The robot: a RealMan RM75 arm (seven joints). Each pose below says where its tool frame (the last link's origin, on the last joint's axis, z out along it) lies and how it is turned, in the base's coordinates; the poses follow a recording.
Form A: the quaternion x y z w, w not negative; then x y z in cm.
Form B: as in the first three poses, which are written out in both.
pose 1, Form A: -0.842 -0.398 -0.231 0.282 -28.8 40.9 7.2
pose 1, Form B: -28.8 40.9 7.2 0.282 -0.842 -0.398 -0.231
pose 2, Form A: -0.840 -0.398 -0.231 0.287 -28.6 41.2 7.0
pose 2, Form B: -28.6 41.2 7.0 0.287 -0.840 -0.398 -0.231
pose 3, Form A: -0.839 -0.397 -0.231 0.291 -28.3 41.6 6.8
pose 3, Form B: -28.3 41.6 6.8 0.291 -0.839 -0.397 -0.231
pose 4, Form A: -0.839 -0.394 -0.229 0.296 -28.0 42.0 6.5
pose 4, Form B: -28.0 42.0 6.5 0.296 -0.839 -0.394 -0.229
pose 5, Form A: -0.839 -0.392 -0.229 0.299 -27.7 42.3 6.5
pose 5, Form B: -27.7 42.3 6.5 0.299 -0.839 -0.392 -0.229
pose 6, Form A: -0.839 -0.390 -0.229 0.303 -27.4 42.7 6.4
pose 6, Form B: -27.4 42.7 6.4 0.303 -0.839 -0.390 -0.229
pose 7, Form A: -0.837 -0.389 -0.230 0.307 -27.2 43.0 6.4
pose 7, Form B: -27.2 43.0 6.4 0.307 -0.837 -0.389 -0.230
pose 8, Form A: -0.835 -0.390 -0.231 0.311 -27.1 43.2 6.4
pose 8, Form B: -27.1 43.2 6.4 0.311 -0.835 -0.390 -0.231
